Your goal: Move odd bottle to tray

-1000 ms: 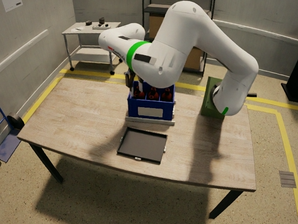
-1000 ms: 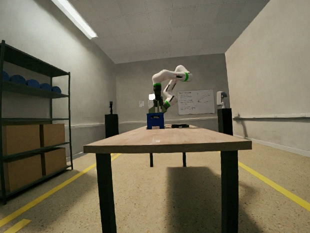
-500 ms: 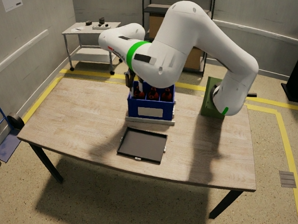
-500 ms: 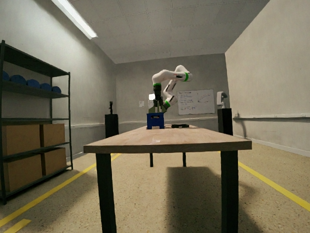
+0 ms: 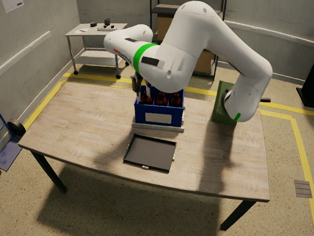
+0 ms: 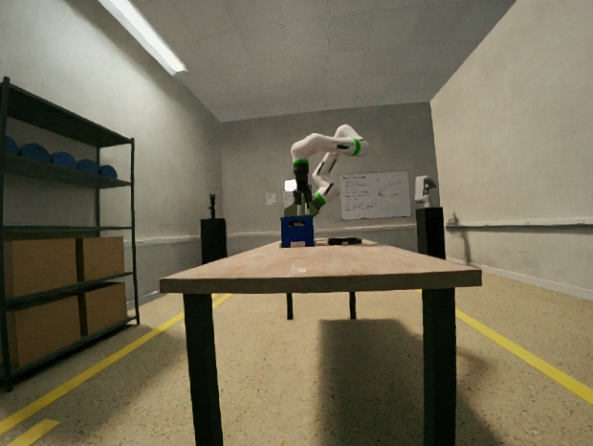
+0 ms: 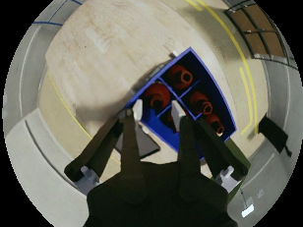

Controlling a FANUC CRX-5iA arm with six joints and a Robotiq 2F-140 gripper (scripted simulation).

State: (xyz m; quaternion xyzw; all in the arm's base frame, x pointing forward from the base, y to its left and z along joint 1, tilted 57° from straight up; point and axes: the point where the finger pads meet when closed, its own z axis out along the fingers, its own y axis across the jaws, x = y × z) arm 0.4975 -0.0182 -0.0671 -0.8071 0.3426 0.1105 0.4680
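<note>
My hand is 13 cm above the blue crate, 9 cm past it and 5 cm to the left of it. The rest, counted from my hand: dark tray: 24 cm to the left, 20 cm below, 9 cm behind; then bottle: 13 cm below, 9 cm to the right, 9 cm behind.
</note>
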